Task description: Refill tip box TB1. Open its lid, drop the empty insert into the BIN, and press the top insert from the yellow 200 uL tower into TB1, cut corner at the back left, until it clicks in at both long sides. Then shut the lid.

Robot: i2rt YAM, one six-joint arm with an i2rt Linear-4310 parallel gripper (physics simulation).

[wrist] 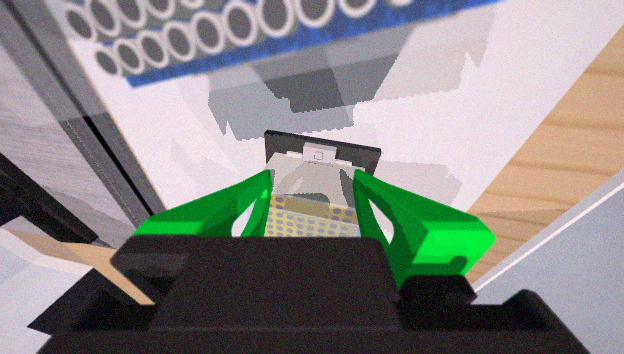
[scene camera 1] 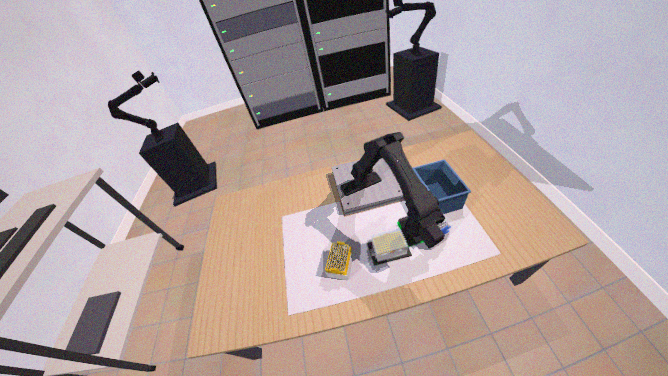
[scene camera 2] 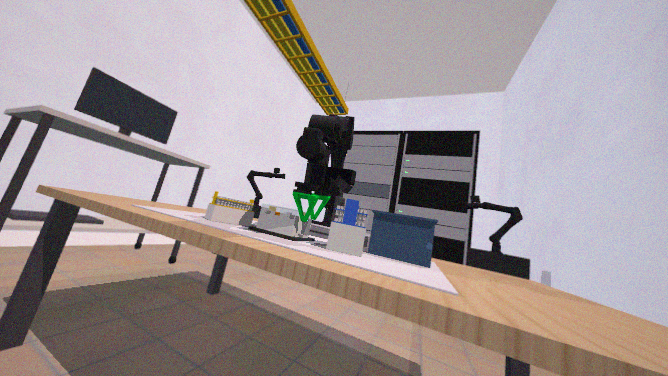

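The tip box (scene camera 1: 390, 246) (scene camera 2: 277, 221) (wrist: 290, 175) sits in a dark holder (wrist: 284, 142). Its clear lid looks shut, and a pale yellow insert with holes shows through it. My gripper (scene camera 2: 307, 219) (wrist: 312, 177) has green fingers, partly open and empty. It points down above the latch end of the box, one finger toward each side in the wrist view; I cannot tell whether they touch it. The yellow tower (scene camera 1: 338, 259) (scene camera 2: 230, 212) stands left of the box. The blue BIN (scene camera 1: 455, 202) (scene camera 2: 402, 240) stands at the back right. The TB1 label is not readable.
A tower with blue inserts (scene camera 2: 345, 237) (wrist: 220, 62) stands close beside the gripper, between it and the bin, partly hidden by the arm in scene camera 1. The objects stand on a white mat (scene camera 1: 305, 295). The arm's base plate (scene camera 1: 370, 200) lies behind the mat.
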